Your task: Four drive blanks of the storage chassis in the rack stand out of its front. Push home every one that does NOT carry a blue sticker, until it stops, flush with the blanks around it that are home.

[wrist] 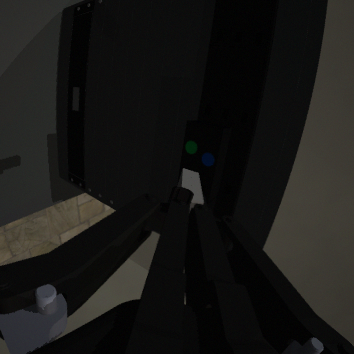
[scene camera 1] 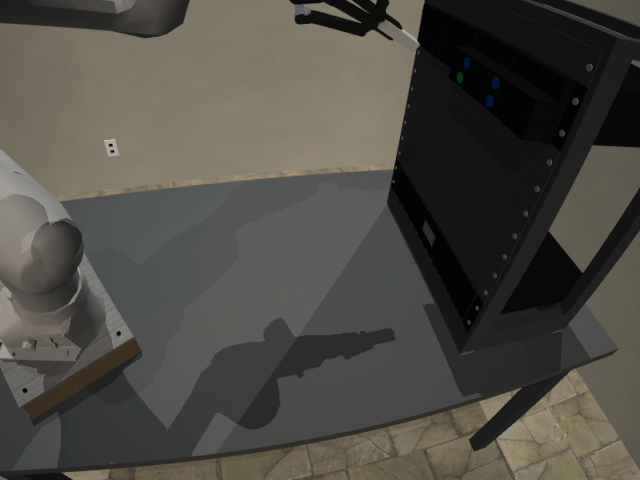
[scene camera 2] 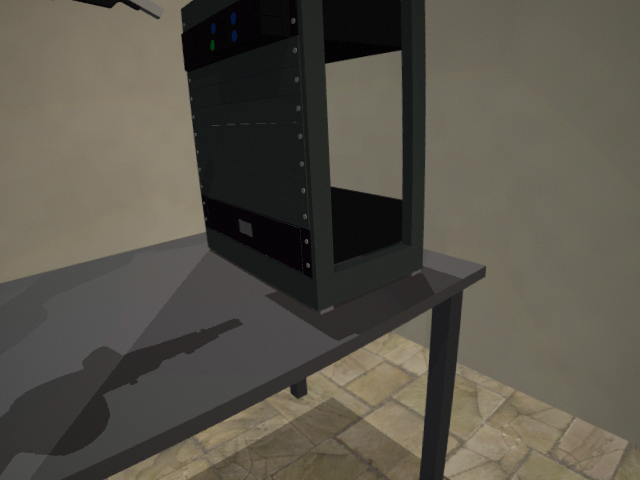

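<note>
The black storage chassis (scene camera 1: 434, 36) (scene camera 2: 199, 51) (wrist: 240, 60) sits near the top of the rack (scene camera 1: 545, 206) (scene camera 2: 317, 155) (wrist: 297, 75). A group of blanks stands out of its front. The lower left blank with a green sticker (scene camera 1: 459, 77) (scene camera 2: 212, 45) (wrist: 191, 147) is below a blank with a blue sticker (scene camera 1: 466, 63) (scene camera 2: 213, 28) (wrist: 208, 159). To their right are an upper blue sticker (scene camera 1: 495, 82) (scene camera 2: 233, 18) and a lower blue sticker (scene camera 1: 489, 100) (scene camera 2: 234, 35). My gripper (scene camera 1: 402, 36) (scene camera 2: 149, 7) (wrist: 185, 182) is shut and empty, its pale tips before the chassis front. In the wrist view the tips overlap the protruding blanks; contact cannot be told.
The rack stands on a grey table (scene camera 1: 310, 248) (scene camera 2: 206, 361). Dark filler panels (scene camera 1: 465, 170) (scene camera 2: 248, 149) (wrist: 135, 100) cover its front below the chassis. A black unit with a grey label (scene camera 1: 429, 232) (scene camera 2: 245, 227) (wrist: 76, 98) is at the bottom. A wall is behind.
</note>
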